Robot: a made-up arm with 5 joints. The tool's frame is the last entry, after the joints.
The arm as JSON. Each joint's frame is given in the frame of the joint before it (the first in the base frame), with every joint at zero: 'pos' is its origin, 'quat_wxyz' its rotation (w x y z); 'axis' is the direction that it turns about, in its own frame. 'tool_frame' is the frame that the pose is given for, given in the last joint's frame.
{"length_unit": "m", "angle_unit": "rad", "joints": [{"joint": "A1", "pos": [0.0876, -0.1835, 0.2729], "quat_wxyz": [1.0, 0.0, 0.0, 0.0], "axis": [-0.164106, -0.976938, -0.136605]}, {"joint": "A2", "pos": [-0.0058, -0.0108, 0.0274], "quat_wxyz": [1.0, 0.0, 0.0, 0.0], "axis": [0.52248, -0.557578, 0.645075]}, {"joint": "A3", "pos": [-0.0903, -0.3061, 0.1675], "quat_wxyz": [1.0, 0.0, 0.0, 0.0], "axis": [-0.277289, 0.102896, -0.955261]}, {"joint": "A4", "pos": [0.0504, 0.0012, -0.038], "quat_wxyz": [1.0, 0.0, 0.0, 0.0], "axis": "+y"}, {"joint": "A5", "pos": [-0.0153, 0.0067, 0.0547], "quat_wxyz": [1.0, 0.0, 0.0, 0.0], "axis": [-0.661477, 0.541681, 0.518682]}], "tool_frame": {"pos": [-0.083, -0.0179, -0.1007], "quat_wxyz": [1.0, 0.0, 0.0, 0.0]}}
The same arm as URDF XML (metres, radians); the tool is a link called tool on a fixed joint. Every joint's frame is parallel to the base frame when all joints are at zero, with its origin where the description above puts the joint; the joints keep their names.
<robot name="arm">
  <joint name="A1" type="continuous">
    <parent link="base"/>
    <child link="link1"/>
    <origin xyz="0.0876 -0.1835 0.2729" rpy="0 0 0"/>
    <axis xyz="-0.164106 -0.976938 -0.136605"/>
  </joint>
  <joint name="A2" type="continuous">
    <parent link="link1"/>
    <child link="link2"/>
    <origin xyz="-0.0058 -0.0108 0.0274" rpy="0 0 0"/>
    <axis xyz="0.52248 -0.557578 0.645075"/>
  </joint>
  <joint name="A3" type="continuous">
    <parent link="link2"/>
    <child link="link3"/>
    <origin xyz="-0.0903 -0.3061 0.1675" rpy="0 0 0"/>
    <axis xyz="-0.277289 0.102896 -0.955261"/>
  </joint>
  <joint name="A4" type="continuous">
    <parent link="link3"/>
    <child link="link4"/>
    <origin xyz="0.0504 0.0012 -0.038" rpy="0 0 0"/>
    <axis xyz="0 1 0"/>
  </joint>
  <joint name="A5" type="continuous">
    <parent link="link4"/>
    <child link="link5"/>
    <origin xyz="-0.0153 0.0067 0.0547" rpy="0 0 0"/>
    <axis xyz="-0.661477 0.541681 0.518682"/>
  </joint>
  <joint name="tool_fixed" type="fixed">
    <parent link="link5"/>
    <child link="tool"/>
    <origin xyz="-0.083 -0.0179 -0.1007" rpy="0 0 0"/>
  </joint>
  <link name="base"/>
  <link name="link1"/>
  <link name="link2"/>
  <link name="link3"/>
  <link name="link4"/>
  <link name="link5"/>
  <link name="tool"/>
</robot>

